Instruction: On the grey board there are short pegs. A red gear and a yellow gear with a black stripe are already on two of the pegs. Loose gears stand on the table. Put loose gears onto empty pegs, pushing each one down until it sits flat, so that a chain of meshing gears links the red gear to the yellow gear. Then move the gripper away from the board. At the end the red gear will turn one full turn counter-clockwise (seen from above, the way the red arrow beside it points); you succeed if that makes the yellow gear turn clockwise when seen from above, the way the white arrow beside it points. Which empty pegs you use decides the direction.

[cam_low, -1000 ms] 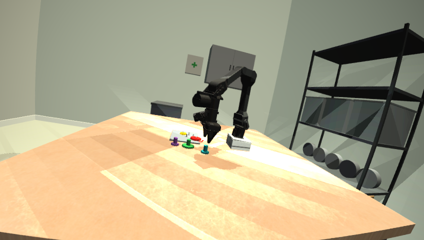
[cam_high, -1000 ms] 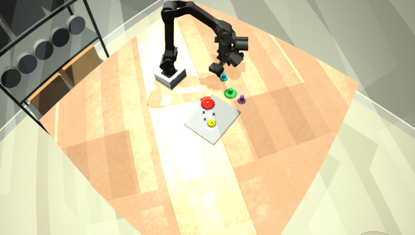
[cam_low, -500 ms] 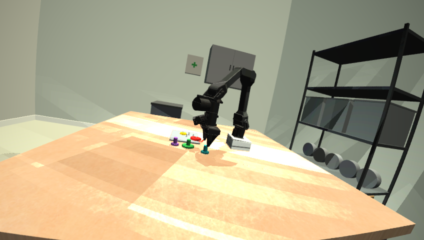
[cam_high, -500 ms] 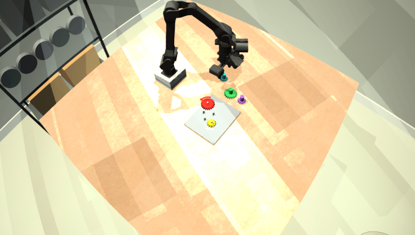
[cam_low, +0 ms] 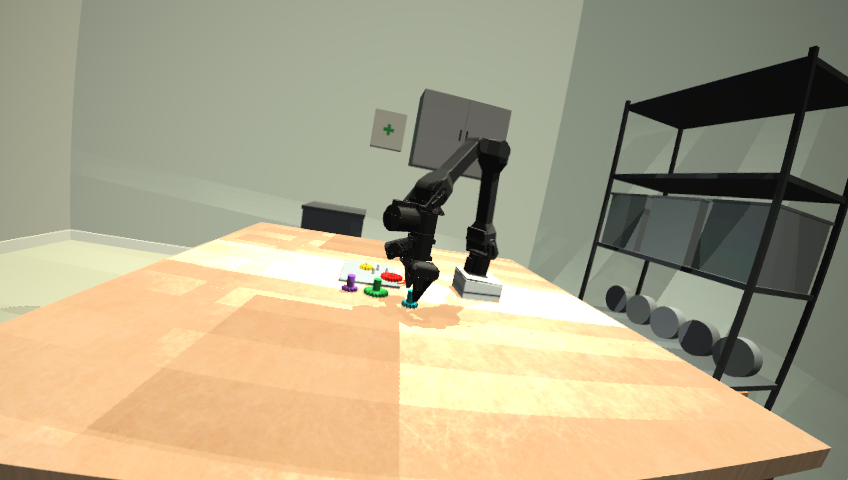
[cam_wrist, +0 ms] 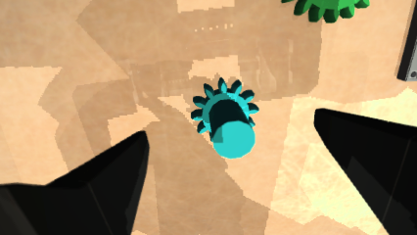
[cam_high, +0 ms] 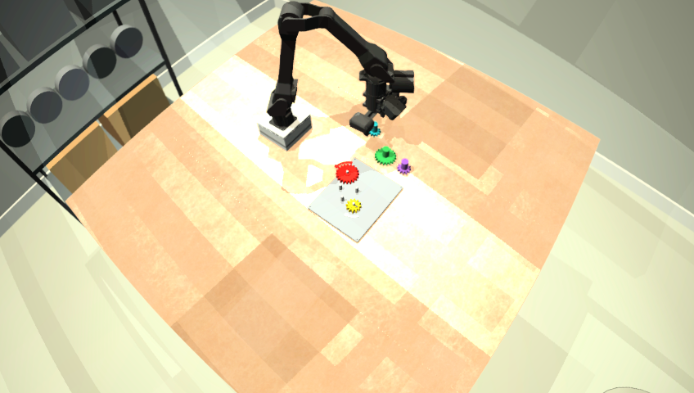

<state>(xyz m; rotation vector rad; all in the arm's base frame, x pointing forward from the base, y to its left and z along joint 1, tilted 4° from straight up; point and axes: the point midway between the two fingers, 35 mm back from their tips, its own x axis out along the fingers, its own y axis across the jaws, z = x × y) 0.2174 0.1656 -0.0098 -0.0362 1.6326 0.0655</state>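
My gripper tip is now 30 mm short of the red gear, 180 mm to the left of it and 10 mm above it. Also, from my gripper tip: green gear 80 mm ahead, 60 mm to the right, 10 mm below; purple gear 150 mm ahead, 60 mm to the right, 10 mm below; teal gear 10 mm below.
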